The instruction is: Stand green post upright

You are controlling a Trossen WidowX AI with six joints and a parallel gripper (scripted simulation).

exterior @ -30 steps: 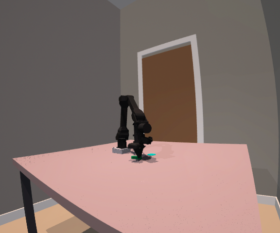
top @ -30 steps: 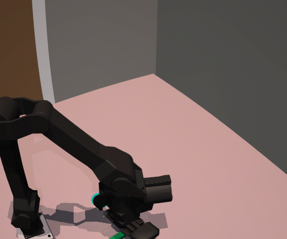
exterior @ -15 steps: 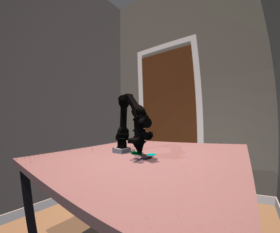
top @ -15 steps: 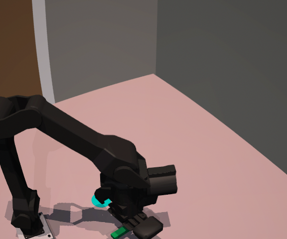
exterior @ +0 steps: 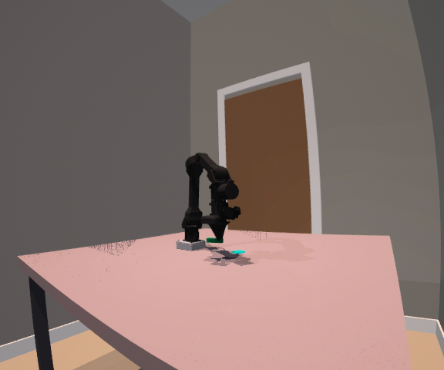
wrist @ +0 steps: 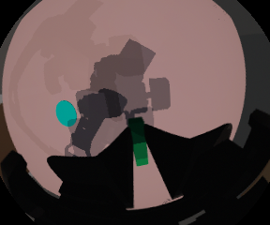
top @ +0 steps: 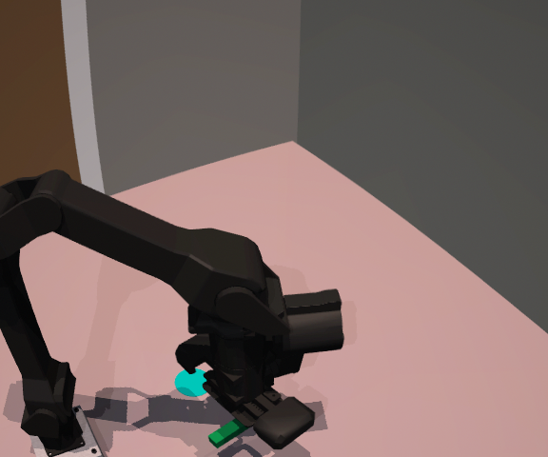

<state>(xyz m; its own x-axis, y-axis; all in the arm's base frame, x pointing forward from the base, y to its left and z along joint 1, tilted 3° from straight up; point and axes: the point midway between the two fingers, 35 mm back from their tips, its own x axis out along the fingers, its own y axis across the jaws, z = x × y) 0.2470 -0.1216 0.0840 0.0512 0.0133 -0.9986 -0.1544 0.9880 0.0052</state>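
My gripper tip is 150 mm to the right of the cyan circle and 70 mm above it. Also, from my gripper tip: green post: 20 mm behind.
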